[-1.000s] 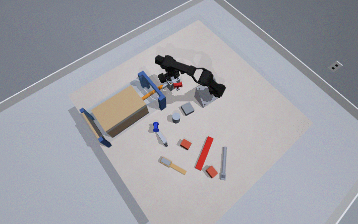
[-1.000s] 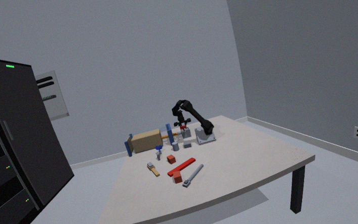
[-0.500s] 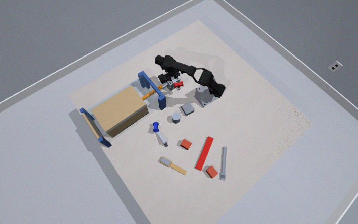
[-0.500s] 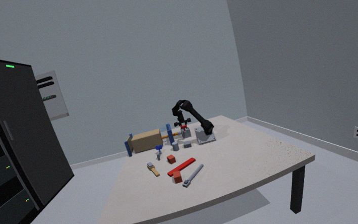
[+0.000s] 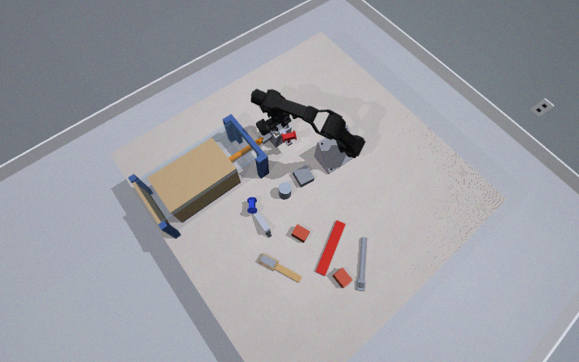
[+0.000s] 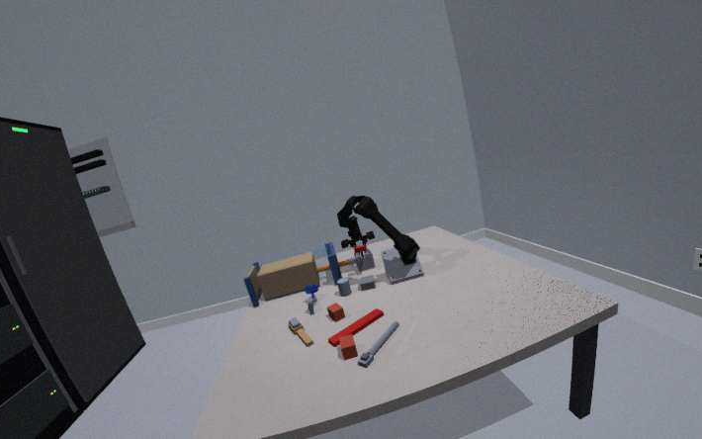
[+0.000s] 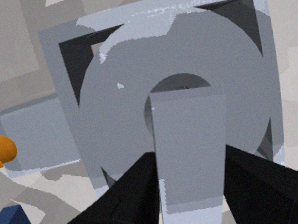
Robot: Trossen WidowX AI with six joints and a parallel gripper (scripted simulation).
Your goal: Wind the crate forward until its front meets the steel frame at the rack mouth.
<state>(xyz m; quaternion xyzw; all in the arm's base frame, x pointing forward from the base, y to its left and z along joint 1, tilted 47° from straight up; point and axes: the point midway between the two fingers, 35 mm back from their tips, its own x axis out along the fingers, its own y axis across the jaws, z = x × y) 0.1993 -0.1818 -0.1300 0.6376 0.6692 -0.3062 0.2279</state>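
Now: the red-knobbed handle 4 cm to the left of my gripper tip, 2 cm above it and 1 cm ahead of it. The rest, counted from my gripper tip: red knob 8 cm to the left, 4 cm above, 1 cm ahead; blue frame 16 cm ahead, 2 cm above, 1 cm to the right; grey winch 6 cm below, 3 cm to the right, 2 cm behind.
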